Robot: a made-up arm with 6 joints. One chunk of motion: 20 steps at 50 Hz.
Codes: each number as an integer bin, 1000 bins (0 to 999) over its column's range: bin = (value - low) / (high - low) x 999, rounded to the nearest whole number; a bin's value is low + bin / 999 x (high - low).
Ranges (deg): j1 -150.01..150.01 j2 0..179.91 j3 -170..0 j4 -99.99..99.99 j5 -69.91..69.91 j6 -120.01..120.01
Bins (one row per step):
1: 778 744 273 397 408 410
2: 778 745 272 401 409 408
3: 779 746 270 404 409 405
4: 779 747 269 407 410 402
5: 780 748 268 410 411 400
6: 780 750 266 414 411 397
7: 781 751 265 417 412 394
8: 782 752 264 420 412 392
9: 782 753 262 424 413 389
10: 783 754 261 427 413 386
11: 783 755 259 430 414 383
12: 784 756 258 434 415 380
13: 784 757 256 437 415 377
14: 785 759 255 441 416 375
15: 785 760 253 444 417 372
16: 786 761 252 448 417 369
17: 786 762 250 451 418 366
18: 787 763 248 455 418 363
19: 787 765 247 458 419 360
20: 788 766 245 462 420 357
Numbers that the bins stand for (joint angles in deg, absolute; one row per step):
1: 83.64 133.99 -123.54 -20.52 -12.81 -21.50
2: 83.64 134.17 -123.71 -19.72 -12.67 -21.98
3: 83.94 134.35 -124.05 -19.12 -12.67 -22.70
4: 83.94 134.53 -124.22 -18.52 -12.53 -23.43
5: 84.24 134.71 -124.39 -17.92 -12.39 -23.91
6: 84.24 135.07 -124.73 -17.12 -12.39 -24.63
7: 84.54 135.25 -124.90 -16.51 -12.25 -25.35
8: 84.84 135.43 -125.08 -15.91 -12.25 -25.83
9: 84.84 135.61 -125.42 -15.11 -12.11 -26.55
10: 85.14 135.79 -125.59 -14.51 -12.11 -27.27
11: 85.14 135.97 -125.93 -13.91 -11.97 -27.99
12: 85.44 136.15 -126.10 -13.11 -11.83 -28.71
13: 85.44 136.33 -126.44 -12.51 -11.83 -29.43
14: 85.74 136.69 -126.61 -11.71 -11.69 -29.91
15: 85.74 136.87 -126.95 -11.11 -11.55 -30.63
16: 86.04 137.05 -127.12 -10.31 -11.55 -31.35
17: 86.04 137.23 -127.46 -9.71 -11.41 -32.07
18: 86.34 137.41 -127.80 -8.91 -11.41 -32.80
19: 86.34 137.77 -127.97 -8.31 -11.27 -33.52
20: 86.64 137.95 -128.31 -7.51 -11.13 -34.24

